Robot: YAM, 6 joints.
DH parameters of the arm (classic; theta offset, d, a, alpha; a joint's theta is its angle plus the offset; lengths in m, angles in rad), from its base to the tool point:
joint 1: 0 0.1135 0.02 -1.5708
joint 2: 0 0 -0.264 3.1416
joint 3: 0.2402 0 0.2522 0
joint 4: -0.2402 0 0.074 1.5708
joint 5: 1.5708 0 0 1.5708
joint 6: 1.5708 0.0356 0 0
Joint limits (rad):
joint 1: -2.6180..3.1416
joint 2: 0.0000..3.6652
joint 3: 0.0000..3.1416
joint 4: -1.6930..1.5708
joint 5: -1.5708..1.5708
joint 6: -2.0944..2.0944
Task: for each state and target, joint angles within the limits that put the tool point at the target. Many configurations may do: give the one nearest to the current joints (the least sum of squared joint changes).
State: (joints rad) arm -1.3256 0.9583 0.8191 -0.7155 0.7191 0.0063
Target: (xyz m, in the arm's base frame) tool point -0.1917 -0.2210 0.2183
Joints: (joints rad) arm -2.2022 1.4965 0.9692 -0.5284 0.7510 0.0063
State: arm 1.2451 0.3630 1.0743 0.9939 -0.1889 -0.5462
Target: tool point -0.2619 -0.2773 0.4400
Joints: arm 0.8335 0.0696 1.5898 1.0322 -0.2107 -0.5462
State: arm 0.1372 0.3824 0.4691 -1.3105 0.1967 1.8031
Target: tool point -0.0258 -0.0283 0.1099
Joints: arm 0.3713 0.8804 0.0014 -1.6930 0.4982 1.8031
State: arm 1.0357 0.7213 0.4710 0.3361 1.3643 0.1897
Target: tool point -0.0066 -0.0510 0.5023
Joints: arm 0.7284 0.4165 1.1116 0.4816 1.2393 0.1897
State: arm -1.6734 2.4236 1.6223 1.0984 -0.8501 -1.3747
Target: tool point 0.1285 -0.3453 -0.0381
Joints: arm -1.2928 2.5451 0.9336 1.0226 -0.9436 -1.3747
